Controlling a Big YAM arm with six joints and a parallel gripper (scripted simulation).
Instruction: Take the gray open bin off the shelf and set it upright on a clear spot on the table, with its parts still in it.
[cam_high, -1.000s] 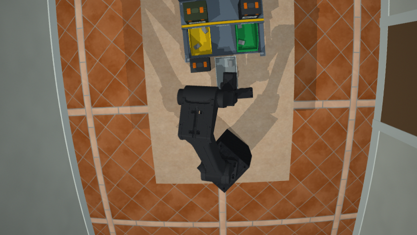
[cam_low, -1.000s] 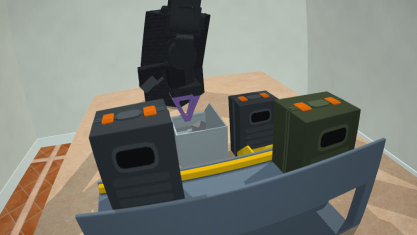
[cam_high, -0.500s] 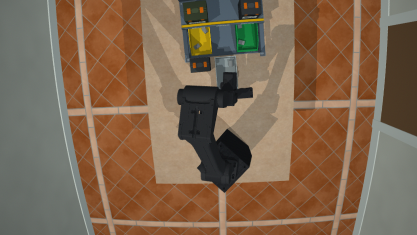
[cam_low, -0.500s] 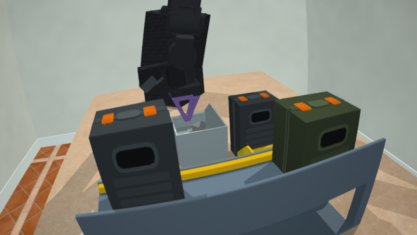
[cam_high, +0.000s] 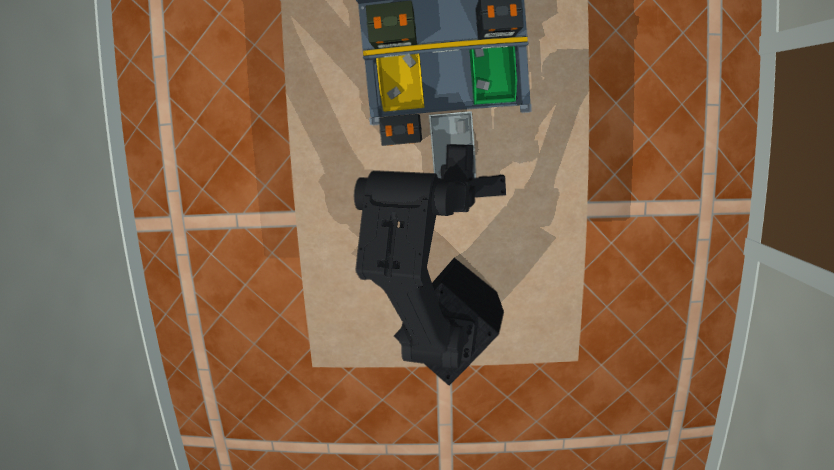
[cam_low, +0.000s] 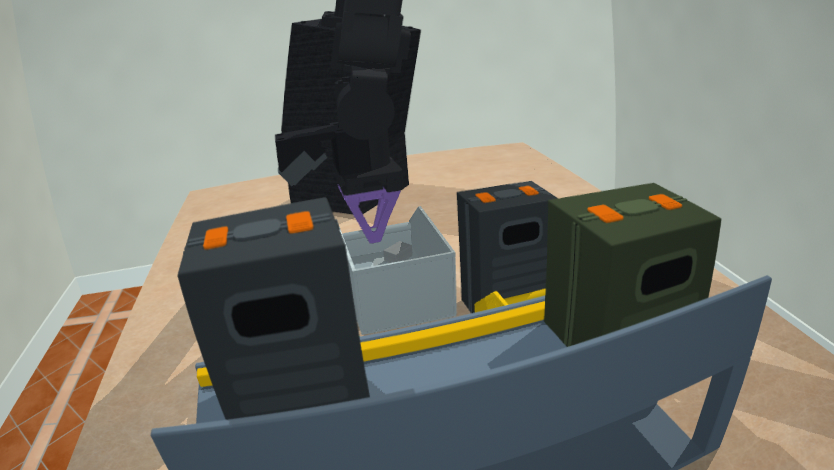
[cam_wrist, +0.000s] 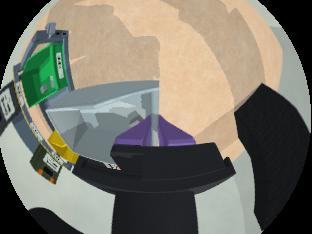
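The gray open bin is 80 mm ahead of my hand and 10 mm to the left of it. The rest, counted from my hand: green bin: 290 mm ahead, 60 mm to the right, 10 mm below; yellow bin: 250 mm ahead, 160 mm to the left, 10 mm below; yellow rail: 320 mm ahead, 60 mm to the left, 50 mm above.
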